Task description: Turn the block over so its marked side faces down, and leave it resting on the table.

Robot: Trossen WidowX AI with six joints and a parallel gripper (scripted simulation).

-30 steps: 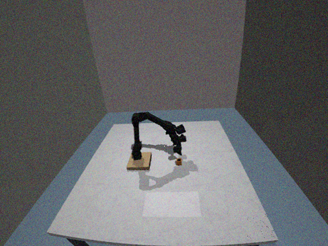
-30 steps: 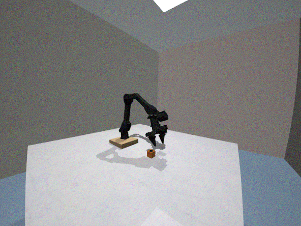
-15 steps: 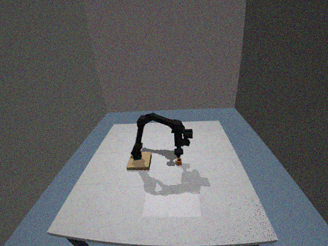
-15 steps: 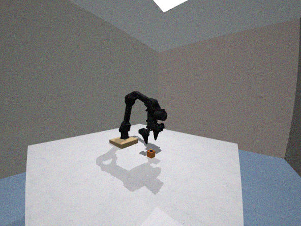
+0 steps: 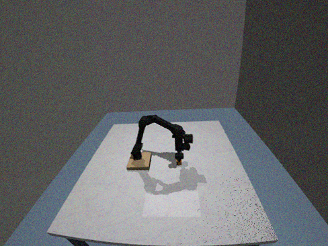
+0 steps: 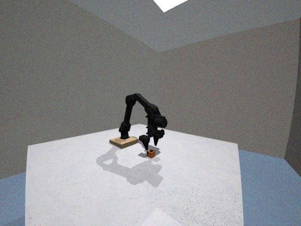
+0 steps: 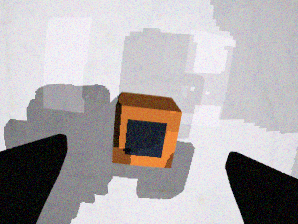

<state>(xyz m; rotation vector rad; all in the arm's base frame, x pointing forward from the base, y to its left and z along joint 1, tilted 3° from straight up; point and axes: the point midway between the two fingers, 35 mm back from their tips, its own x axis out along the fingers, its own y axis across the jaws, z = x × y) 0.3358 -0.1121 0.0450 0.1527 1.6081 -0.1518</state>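
Right now my gripper tip is 3 cm above the orange block.
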